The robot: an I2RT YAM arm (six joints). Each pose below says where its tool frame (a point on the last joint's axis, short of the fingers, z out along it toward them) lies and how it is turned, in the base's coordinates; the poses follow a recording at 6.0 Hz.
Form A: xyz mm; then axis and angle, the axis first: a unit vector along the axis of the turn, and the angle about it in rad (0 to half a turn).
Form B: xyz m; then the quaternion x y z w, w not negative. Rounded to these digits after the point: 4 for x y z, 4 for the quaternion.
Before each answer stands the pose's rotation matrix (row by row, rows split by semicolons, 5 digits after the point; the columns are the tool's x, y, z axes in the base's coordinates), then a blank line. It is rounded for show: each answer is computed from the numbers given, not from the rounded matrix.
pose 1, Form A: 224.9, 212.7, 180.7, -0.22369, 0.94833, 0.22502, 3.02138
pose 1, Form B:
-0.89307 -0.44972 0.01342; -0.39575 0.79938 0.45207; -0.21403 0.39842 -0.89188

0.2249, 0.2127, 0.1807, -0.2233, 0.9466, 0.2246, 0.0601
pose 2, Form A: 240.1, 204.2, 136.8, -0.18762, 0.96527, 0.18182, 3.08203
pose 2, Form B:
-0.92789 -0.37271 -0.01071; -0.35106 0.86360 0.36187; -0.12563 0.33953 -0.93217

0.2401, 0.2042, 0.1368, -0.1875, 0.9648, 0.1817, 0.0298
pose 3, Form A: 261.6, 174.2, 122.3, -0.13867, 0.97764, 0.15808, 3.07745
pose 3, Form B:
-0.95952 -0.28099 0.01887; -0.26073 0.91165 0.31766; -0.10646 0.29988 -0.94802

0.2616, 0.1742, 0.1223, -0.1386, 0.9771, 0.1580, 0.0321
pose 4, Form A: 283.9, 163.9, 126.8, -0.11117, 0.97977, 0.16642, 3.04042
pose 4, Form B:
-0.97023 -0.23409 0.06205; -0.20048 0.92010 0.33650; -0.13586 0.31404 -0.93964

0.2839, 0.1639, 0.1268, -0.1110, 0.9785, 0.1662, 0.0506
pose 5, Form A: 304.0, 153.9, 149.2, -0.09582, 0.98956, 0.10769, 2.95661
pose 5, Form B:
-0.96473 -0.20783 0.16155; -0.16821 0.95880 0.22894; -0.20247 0.19369 -0.95994

0.3040, 0.1539, 0.1492, -0.0954, 0.9853, 0.1072, 0.0924
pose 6, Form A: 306.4, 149.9, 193.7, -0.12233, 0.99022, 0.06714, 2.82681
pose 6, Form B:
-0.92167 -0.25710 0.29056; -0.21553 0.96201 0.16757; -0.32260 0.09182 -0.94207

0.3064, 0.1499, 0.1937, -0.1208, 0.9780, 0.0663, 0.1567
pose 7, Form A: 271.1, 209.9, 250.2, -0.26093, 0.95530, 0.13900, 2.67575
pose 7, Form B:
-0.76453 -0.53441 0.36042; -0.40953 0.83450 0.36863; -0.49777 0.13422 -0.85686

0.2711, 0.2099, 0.2502, -0.2539, 0.9295, 0.1352, 0.2308
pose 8, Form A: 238.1, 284.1, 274.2, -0.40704, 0.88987, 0.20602, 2.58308
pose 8, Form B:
-0.54186 -0.77856 0.31659; -0.56021 0.61537 0.55451; -0.62654 0.12310 -0.76960

0.2381, 0.2841, 0.2742, -0.3913, 0.8554, 0.1980, 0.2756
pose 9, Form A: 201.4, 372.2, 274.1, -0.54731, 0.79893, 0.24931, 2.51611
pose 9, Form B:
-0.26829 -0.93772 0.22070; -0.64578 0.34507 0.68110; -0.71483 0.04021 -0.69814

0.2014, 0.3722, 0.2741, -0.5208, 0.7602, 0.2372, 0.3077
